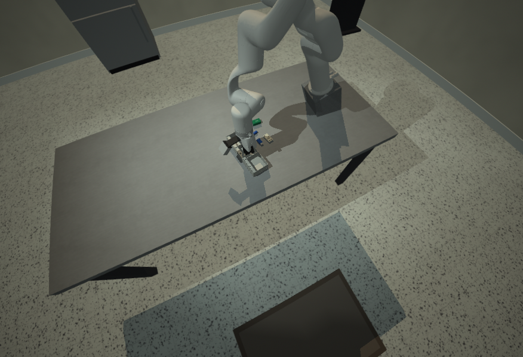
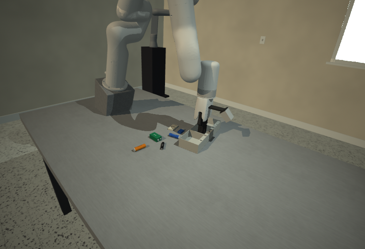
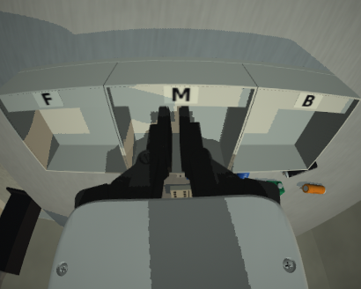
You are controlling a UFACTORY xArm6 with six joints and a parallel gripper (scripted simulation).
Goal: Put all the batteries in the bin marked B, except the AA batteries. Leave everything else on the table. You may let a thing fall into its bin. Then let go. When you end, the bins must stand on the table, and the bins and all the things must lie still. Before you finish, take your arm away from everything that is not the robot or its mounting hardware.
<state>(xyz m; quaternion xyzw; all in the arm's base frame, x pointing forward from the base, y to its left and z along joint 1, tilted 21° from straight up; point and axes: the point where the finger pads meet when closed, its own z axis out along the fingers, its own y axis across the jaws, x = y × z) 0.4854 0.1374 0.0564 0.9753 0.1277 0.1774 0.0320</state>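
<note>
My gripper is now 2 cm above the grey bin row. From my hand the other things lie so: cream domino (13 cm behind, 4 cm to the right, 3 cm below); blue cylindrical battery (10 cm to the right, 7 cm behind, 3 cm below); blue USB stick (9 cm behind, 4 cm to the right, 3 cm below).
</note>
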